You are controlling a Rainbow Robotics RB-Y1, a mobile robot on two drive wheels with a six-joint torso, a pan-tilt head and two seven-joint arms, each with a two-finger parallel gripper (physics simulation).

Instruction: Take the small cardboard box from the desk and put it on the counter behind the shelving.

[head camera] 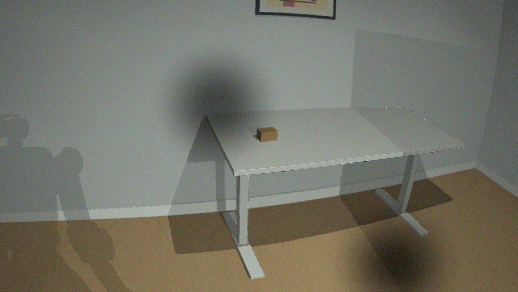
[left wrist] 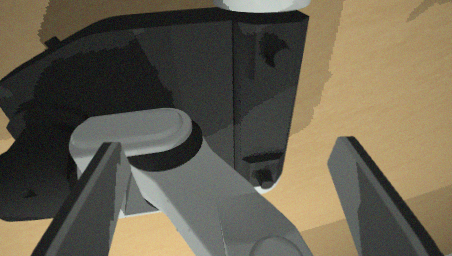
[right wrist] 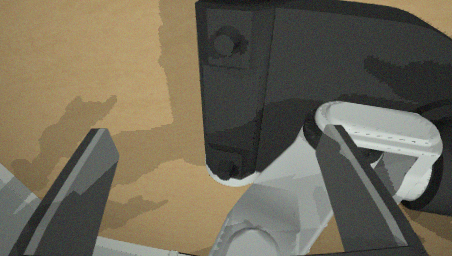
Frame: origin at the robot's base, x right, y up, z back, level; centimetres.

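Seen in the pictures: left gripper, fingertip midpoint: [left wrist: 229, 152]; right gripper, fingertip midpoint: [right wrist: 217, 140].
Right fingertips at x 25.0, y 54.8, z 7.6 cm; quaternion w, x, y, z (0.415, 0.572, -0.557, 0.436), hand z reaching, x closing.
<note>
A point is followed by its place in that frame.
A small brown cardboard box [head camera: 267, 134] {y 75.7, x 8.5, z -170.6 cm} sits on the white desk [head camera: 320, 145] {y 72.1, x 35.6, z -167.5 cm}, toward its left end in the head view. My left gripper [left wrist: 229, 152] {y 53.7, x -25.7, z 14.7 cm} is open, with its two fingers wide apart and no object between them. My right gripper [right wrist: 217, 140] {y 54.8, x 25.0, z 7.6 cm} is open in the same way, with no object between its fingers. Neither gripper shows in the head view, and both are away from the box. Behind the fingers in each wrist view are the robot's own base and torso parts over the wooden floor. The counter and the shelving do not show in these views.
The desk stands near a grey wall [head camera: 125, 75] {y 100.7, x -77.4, z -198.9 cm} on two legs with long feet [head camera: 251, 262] that reach out over the wooden floor [head camera: 150, 270] {y 0.1, x -56.4, z -142.2 cm}. A framed picture [head camera: 296, 16] {y 134.9, x 26.2, z -228.7 cm} hangs above the desk. The robot's shadow falls on the wall at the left.
</note>
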